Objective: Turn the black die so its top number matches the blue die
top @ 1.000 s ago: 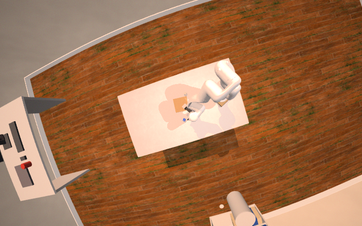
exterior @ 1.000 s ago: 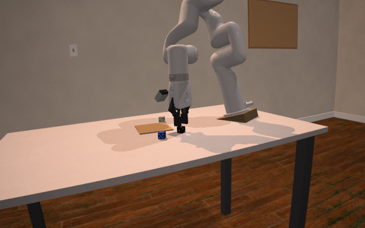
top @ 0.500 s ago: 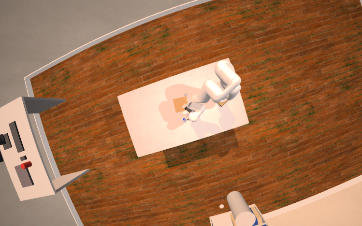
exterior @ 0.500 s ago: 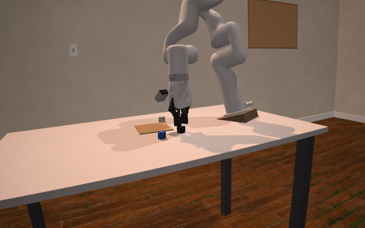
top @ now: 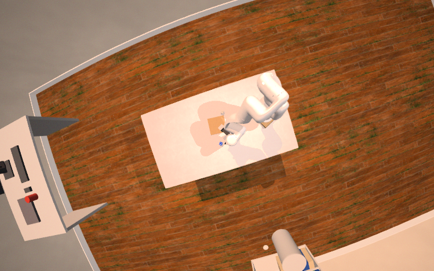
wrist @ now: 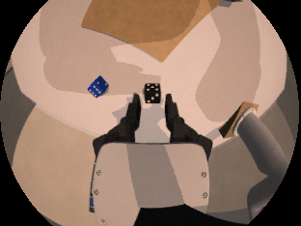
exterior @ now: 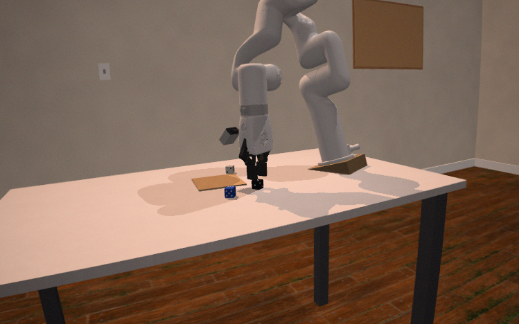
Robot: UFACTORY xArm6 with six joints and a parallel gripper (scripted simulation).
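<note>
My gripper is now 4 cm above the black die. Also, from my hand: blue die: 9 cm ahead, 4 cm to the left, 4 cm below; then mat: 12 cm to the right, 8 cm ahead, 5 cm below; then white die: 22 cm to the right, 4 cm below, 2 cm ahead.
</note>
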